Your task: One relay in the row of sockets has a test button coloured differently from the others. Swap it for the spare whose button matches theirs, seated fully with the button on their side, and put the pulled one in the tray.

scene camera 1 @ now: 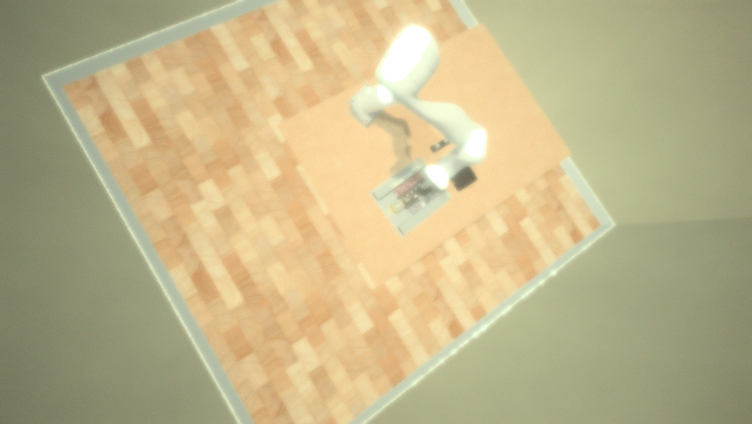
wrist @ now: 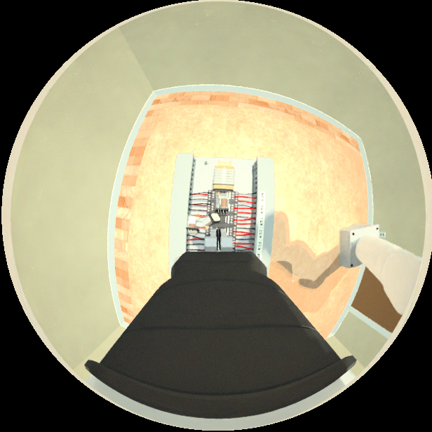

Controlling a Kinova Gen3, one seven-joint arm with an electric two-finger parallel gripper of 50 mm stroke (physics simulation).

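Frame: origin at the arm's base, x right, y ahead, z up, level; centimetres.
Seen in the pictures: gripper, between the fingertips: (scene camera 1: 424, 186); arm's base, origin of its link: (scene camera 1: 366, 102).
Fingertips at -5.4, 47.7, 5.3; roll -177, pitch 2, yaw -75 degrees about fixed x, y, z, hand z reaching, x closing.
Offsets run from my fingertips to a thing's top centre, as dx, dy, dz. "pt": to the spot under its first point.
The socket row (wrist: 228, 219) runs down the middle of the grey panel in the wrist view. A relay with a brownish, see-through body (wrist: 224, 203) stands in its upper part. A pale relay (wrist: 214, 218) lies tilted on the row, and another pale block (wrist: 193, 221) lies to its left over the wires. Button colours are too small to tell. My gripper (wrist: 218, 236) is shut and empty, over the lower part of the row; the black housing hides what lies below. In scene camera 1 the arm hides the fingers. The dark tray {pt -26.7, +3.5, -13.1} (scene camera 1: 464, 178) stands beside the panel.
Grey wire ducts (wrist: 181, 200) (wrist: 265, 200) flank the row, with red and black wires between. A ribbed terminal block (wrist: 223, 177) stands at the row's upper end. A small dark holder {-19.3, -16.9, -8.6} (scene camera 1: 439, 145) lies near the arm. The robot base (scene camera 1: 363, 106) (wrist: 352, 246) stands on the board.
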